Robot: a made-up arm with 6 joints.
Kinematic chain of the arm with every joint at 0, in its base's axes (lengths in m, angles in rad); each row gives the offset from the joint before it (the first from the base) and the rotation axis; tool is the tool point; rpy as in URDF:
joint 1: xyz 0 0 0.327 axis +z
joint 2: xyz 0 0 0 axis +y
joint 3: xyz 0.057 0 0.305 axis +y
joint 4: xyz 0.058 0 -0.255 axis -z
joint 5: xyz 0 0 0 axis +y
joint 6: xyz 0.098 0 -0.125 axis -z
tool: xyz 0 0 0 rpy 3.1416 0 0
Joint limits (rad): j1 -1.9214..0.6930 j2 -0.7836..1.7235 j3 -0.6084..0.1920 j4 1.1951..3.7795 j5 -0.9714..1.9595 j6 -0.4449..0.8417
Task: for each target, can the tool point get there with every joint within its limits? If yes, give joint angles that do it. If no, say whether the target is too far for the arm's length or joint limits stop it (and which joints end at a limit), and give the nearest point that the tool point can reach.
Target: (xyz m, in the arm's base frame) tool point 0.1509 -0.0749 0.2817
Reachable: yes | joints -0.4330 -0.0233 -0.4496 3.0999 -0.1241 0.0877
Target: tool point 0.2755 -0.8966 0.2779
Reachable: no: too far | nearest point 0.1289 -0.4194 0.3040 | short by 0.500 m
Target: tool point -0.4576 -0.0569 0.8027
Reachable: no: joint limits stop it (at a limit: joint 1, joint 3, joint 4) | nearest point -0.1857 -0.0791 0.6388 | short by 0.318 m
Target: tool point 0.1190 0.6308 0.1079
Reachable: no: joint limits stop it (at a limit: joint 1, joint 3, joint 5) | nearest point 0.1750 0.3151 0.1782 | short by 0.328 m
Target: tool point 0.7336 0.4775 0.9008
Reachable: no: too far | nearest point 0.3080 0.2005 0.5679 | short by 0.607 m
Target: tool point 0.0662 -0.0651 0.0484
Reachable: yes | joints -0.8264 1.0981 -0.3926 2.9525 0.8185 0.1629
